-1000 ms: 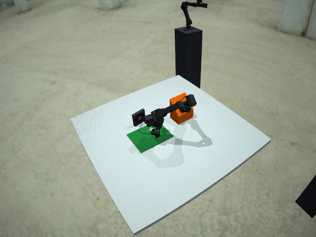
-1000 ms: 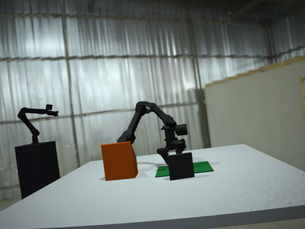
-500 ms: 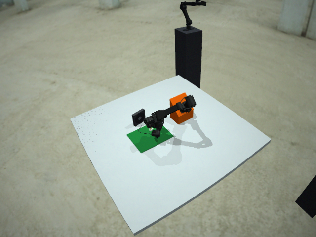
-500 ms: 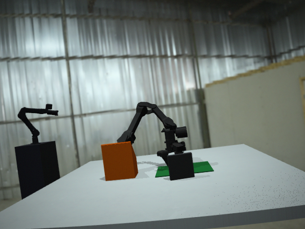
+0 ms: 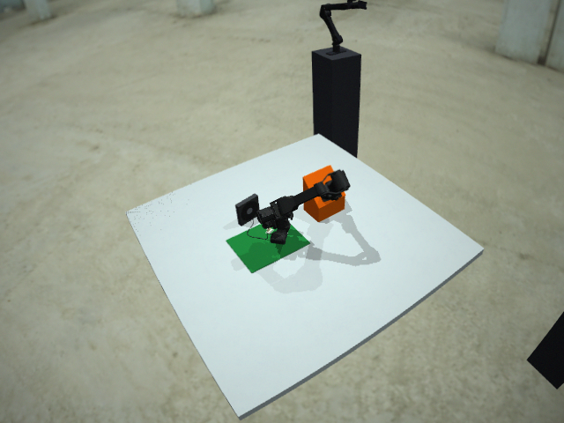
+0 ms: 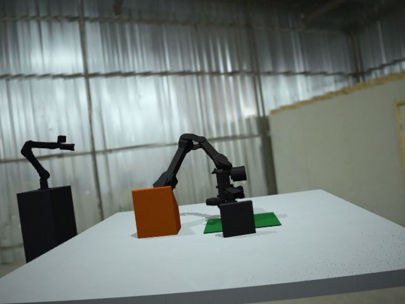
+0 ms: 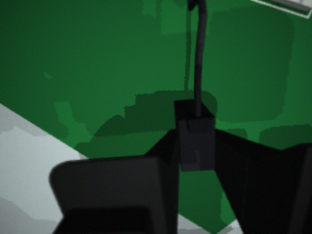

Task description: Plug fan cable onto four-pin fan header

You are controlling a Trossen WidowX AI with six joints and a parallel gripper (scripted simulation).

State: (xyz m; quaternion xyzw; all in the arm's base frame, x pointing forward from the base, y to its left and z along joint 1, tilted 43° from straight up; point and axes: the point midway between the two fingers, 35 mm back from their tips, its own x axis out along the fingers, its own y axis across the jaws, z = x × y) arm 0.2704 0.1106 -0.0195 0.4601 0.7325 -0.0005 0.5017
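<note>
My gripper tip is now 100 mm to the left of the pale four-pin header, 20 mm short of it and 20 mm above it. From my gripper tip the other things lie so: black square fan (220 mm to the right, 60 mm ahead, 40 mm above); then black plug (10 mm above); then green board (60 mm ahead, 40 mm to the right, 30 mm below).
</note>
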